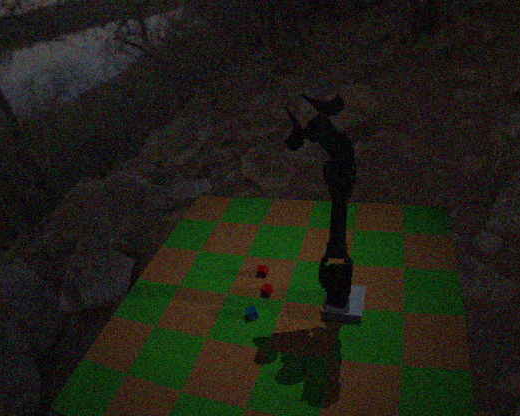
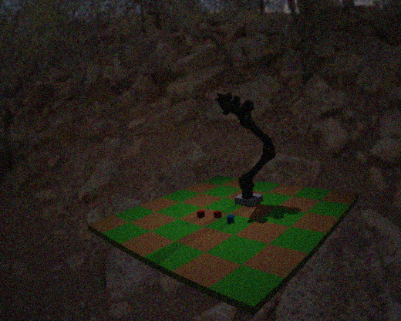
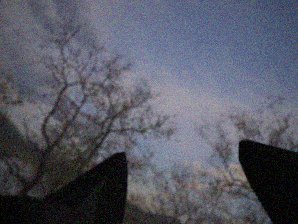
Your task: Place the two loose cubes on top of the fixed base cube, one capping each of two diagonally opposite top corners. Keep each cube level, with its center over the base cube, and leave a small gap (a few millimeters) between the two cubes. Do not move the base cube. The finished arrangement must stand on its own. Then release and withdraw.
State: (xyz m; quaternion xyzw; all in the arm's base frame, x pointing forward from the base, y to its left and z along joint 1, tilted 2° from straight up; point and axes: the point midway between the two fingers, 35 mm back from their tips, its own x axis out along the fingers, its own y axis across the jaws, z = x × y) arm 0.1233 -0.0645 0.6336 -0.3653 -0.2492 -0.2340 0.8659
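The blue base cube is 68 cm below my gripper tip, 21 cm to the left of it and 14 cm ahead of it.
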